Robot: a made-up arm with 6 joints. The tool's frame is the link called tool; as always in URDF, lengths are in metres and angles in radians. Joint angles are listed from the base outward. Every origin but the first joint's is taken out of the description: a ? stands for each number. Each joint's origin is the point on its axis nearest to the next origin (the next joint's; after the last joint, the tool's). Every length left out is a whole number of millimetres.
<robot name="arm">
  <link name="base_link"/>
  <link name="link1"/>
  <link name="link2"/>
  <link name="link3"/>
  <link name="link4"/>
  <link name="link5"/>
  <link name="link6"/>
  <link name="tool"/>
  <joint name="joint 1" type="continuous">
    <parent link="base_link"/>
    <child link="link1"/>
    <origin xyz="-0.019 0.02 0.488"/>
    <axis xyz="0 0 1"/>
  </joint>
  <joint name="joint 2" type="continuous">
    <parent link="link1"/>
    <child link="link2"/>
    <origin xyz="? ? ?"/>
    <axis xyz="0 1 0"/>
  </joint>
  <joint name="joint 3" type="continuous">
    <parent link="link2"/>
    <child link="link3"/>
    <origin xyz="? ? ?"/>
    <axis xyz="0 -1 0"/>
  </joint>
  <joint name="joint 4" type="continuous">
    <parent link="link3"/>
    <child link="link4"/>
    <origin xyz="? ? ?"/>
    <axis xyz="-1 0 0"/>
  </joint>
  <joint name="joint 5" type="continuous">
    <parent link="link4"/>
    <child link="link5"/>
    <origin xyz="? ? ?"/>
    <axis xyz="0 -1 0"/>
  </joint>
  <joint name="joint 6" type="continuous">
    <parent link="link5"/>
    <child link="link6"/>
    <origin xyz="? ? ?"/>
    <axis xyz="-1 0 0"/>
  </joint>
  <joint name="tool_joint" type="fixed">
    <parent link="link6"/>
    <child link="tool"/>
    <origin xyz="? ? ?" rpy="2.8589 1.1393 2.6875"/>
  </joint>
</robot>
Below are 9 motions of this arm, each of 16 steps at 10 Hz.
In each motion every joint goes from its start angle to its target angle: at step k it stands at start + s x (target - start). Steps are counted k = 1, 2, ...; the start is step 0. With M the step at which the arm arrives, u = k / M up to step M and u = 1 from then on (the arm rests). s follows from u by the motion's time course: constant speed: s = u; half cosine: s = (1 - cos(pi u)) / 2; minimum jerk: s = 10 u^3 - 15 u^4 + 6 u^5.
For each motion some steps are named. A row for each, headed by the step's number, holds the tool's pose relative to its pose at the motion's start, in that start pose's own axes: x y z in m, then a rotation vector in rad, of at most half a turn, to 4 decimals.
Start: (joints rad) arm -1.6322 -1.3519 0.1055 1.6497 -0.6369 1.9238
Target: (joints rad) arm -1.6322 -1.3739 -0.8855 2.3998 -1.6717 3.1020
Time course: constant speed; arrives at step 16
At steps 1, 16:
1: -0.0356 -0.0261 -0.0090 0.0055 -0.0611 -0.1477
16: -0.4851 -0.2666 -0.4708 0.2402 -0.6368 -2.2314

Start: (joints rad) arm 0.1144 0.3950 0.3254 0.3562 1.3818 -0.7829
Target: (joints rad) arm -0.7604 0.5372 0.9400 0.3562 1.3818 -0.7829
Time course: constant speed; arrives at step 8
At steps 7, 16:
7: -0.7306 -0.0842 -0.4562 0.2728 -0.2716 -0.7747
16: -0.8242 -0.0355 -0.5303 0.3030 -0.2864 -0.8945

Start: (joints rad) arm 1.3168 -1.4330 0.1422 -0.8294 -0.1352 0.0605
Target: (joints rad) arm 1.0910 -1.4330 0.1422 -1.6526 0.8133 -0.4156
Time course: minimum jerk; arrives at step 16
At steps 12, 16:
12: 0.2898 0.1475 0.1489 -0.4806 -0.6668 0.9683
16: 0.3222 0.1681 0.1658 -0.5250 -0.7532 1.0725

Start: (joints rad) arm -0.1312 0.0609 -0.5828 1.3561 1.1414 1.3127
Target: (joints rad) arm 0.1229 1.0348 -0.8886 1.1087 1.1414 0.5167
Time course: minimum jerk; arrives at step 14
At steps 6, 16:
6: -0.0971 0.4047 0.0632 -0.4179 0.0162 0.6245
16: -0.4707 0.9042 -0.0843 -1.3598 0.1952 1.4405

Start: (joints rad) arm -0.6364 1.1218 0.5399 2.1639 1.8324 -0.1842
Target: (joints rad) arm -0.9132 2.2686 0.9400 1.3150 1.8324 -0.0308
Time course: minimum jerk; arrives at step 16
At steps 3, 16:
3: 0.0715 0.0347 0.0066 0.0396 -0.0232 0.0382
16: 0.8668 1.3520 0.3533 0.9341 -0.1575 0.8235

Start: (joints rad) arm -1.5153 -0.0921 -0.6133 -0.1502 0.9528 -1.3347
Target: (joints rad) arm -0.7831 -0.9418 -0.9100 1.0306 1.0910 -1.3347
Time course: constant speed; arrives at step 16
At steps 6, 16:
6: 0.1107 0.2007 -0.0496 -0.2352 0.5229 -0.3294
16: 0.1952 0.3689 -0.3320 -0.8303 1.1438 -0.8948

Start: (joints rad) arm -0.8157 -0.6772 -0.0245 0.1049 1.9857 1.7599
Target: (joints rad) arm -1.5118 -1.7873 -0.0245 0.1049 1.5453 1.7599
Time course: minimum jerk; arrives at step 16
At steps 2, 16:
2: -0.0080 -0.0092 0.0216 0.0115 -0.0110 -0.0006
16: -0.9519 -1.0170 0.4157 0.6438 -0.7063 0.1713

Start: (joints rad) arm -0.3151 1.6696 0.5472 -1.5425 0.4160 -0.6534
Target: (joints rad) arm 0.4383 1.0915 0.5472 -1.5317 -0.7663 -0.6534
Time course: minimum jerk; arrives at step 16
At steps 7, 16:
7: 0.3984 -0.0514 -0.1431 0.3282 0.5655 -0.2120
16: 0.8760 -0.3312 -0.5994 1.0868 1.3333 -0.6518

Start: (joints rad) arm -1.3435 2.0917 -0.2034 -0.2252 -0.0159 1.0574
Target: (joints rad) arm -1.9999 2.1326 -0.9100 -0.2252 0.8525 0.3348
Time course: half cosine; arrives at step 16
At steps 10, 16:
10: 0.3484 0.2406 0.1169 -0.4331 0.0350 0.7074
16: 0.4815 0.3547 0.1015 -0.6449 0.0691 0.9933

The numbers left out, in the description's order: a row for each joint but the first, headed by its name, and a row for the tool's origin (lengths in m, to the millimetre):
joint 2: -0.018 -0.024 0
joint 3: 0.012 0 0.986
joint 4: 0.672 0 0.001
joint 5: 0 -0.27 0.016
joint 6: -0.006 0 -0.025
tool: 0 -0.02 0.019

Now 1 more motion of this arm.
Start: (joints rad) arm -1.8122 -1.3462 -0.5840 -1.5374 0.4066 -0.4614
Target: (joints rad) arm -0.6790 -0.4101 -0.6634 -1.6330 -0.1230 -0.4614
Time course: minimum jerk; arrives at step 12
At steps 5, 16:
5: -0.0912 -0.0692 0.1516 0.5398 0.2306 0.3220
16: -0.0057 -0.3330 0.2331 1.5713 0.8192 0.7602

